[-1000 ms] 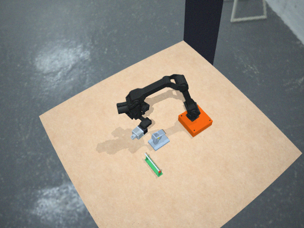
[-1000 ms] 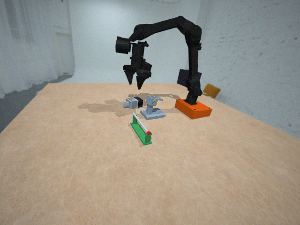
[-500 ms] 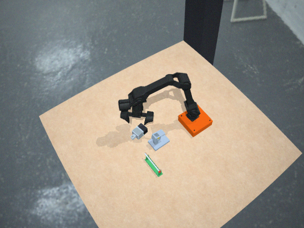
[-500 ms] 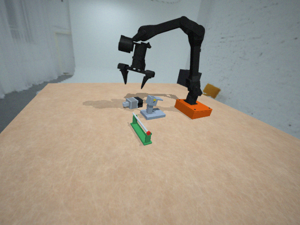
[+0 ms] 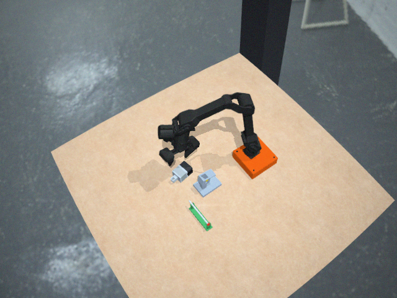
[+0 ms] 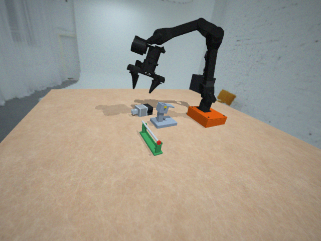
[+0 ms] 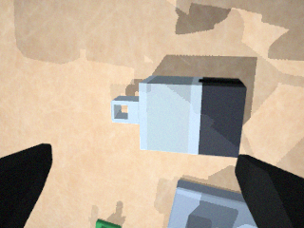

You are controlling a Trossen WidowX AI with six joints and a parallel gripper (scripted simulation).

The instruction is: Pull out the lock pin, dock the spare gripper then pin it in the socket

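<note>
Right now my gripper tip is 10 mm to the right of the spare gripper and 100 mm above it. From my gripper tip the other things lie so: mount 60 mm behind, 130 mm to the left, 70 mm below; then green cradle 60 mm ahead, 240 mm to the left, 100 mm below.
</note>
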